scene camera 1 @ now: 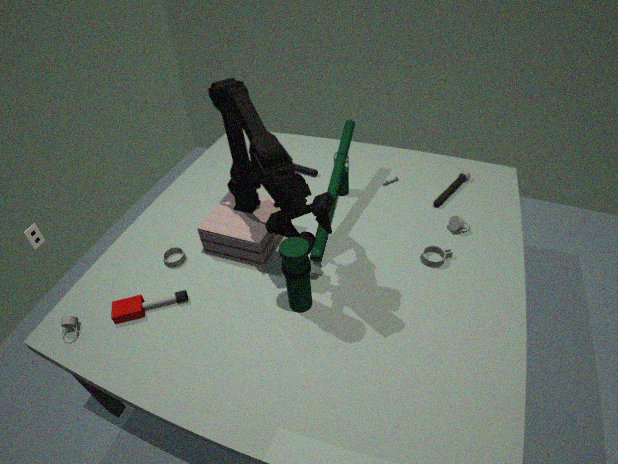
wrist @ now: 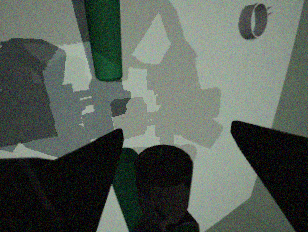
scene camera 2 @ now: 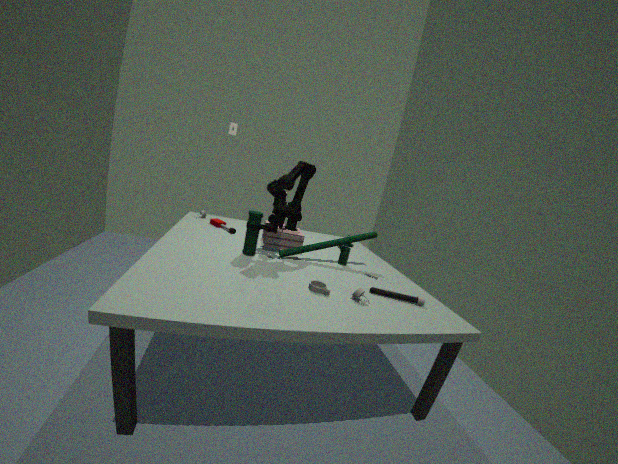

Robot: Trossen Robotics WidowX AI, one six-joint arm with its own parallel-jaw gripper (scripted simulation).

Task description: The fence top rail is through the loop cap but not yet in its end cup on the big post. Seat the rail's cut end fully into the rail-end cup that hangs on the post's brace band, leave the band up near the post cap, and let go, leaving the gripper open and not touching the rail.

Labels:
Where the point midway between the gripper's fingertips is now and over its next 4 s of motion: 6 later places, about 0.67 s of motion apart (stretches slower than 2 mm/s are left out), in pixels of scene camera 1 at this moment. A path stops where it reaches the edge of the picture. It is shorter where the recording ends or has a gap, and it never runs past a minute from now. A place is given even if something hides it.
My gripper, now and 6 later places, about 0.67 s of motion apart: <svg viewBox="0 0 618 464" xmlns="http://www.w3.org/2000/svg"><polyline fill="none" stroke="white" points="316,237 323,214 323,185 321,175 326,190 327,200 328,211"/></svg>

